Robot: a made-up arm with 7 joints. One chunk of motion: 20 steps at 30 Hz.
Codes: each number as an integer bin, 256 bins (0 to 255) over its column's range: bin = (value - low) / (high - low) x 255, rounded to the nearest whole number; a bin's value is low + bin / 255 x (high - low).
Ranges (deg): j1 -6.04..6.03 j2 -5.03..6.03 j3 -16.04..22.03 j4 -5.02..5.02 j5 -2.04..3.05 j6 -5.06..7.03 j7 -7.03..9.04
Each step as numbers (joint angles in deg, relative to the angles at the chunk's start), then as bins.
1 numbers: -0.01 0.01 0.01 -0.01 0.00 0.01 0.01
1 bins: 127 116 108 127 102 107 112
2 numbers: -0.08 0.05 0.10 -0.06 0.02 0.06 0.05
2 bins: 126 117 108 126 103 108 112
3 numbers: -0.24 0.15 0.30 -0.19 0.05 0.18 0.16
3 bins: 123 119 109 123 105 111 114
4 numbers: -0.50 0.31 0.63 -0.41 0.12 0.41 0.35
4 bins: 117 123 112 117 108 115 117
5 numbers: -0.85 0.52 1.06 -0.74 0.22 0.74 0.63
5 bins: 110 128 115 109 113 122 122
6 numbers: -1.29 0.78 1.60 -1.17 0.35 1.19 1.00
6 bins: 100 134 118 98 120 132 127
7 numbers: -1.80 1.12 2.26 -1.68 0.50 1.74 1.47
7 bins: 90 142 123 85 127 143 135
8 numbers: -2.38 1.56 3.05 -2.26 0.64 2.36 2.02
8 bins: 77 152 128 70 134 157 144
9 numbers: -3.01 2.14 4.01 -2.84 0.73 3.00 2.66
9 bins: 64 165 134 55 139 170 154
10 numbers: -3.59 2.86 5.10 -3.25 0.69 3.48 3.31
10 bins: 52 182 142 45 137 180 164
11 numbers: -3.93 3.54 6.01 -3.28 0.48 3.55 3.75
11 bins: 45 198 148 44 126 182 171
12 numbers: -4.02 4.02 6.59 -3.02 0.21 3.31 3.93
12 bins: 43 209 152 51 113 177 174
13 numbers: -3.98 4.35 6.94 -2.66 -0.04 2.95 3.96
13 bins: 44 216 154 60 100 169 174
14 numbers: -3.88 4.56 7.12 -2.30 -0.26 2.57 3.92
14 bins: 46 221 155 69 89 161 174
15 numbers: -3.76 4.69 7.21 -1.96 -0.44 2.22 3.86
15 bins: 48 224 156 78 80 154 173
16 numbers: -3.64 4.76 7.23 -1.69 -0.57 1.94 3.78
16 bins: 51 226 156 85 74 148 172
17 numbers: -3.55 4.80 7.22 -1.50 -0.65 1.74 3.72
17 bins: 53 227 156 89 70 143 171
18 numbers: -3.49 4.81 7.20 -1.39 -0.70 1.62 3.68
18 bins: 54 227 156 92 67 141 170
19 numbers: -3.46 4.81 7.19 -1.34 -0.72 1.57 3.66
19 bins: 55 227 156 93 66 140 170
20 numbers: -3.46 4.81 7.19 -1.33 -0.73 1.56 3.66
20 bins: 55 227 156 94 66 140 170
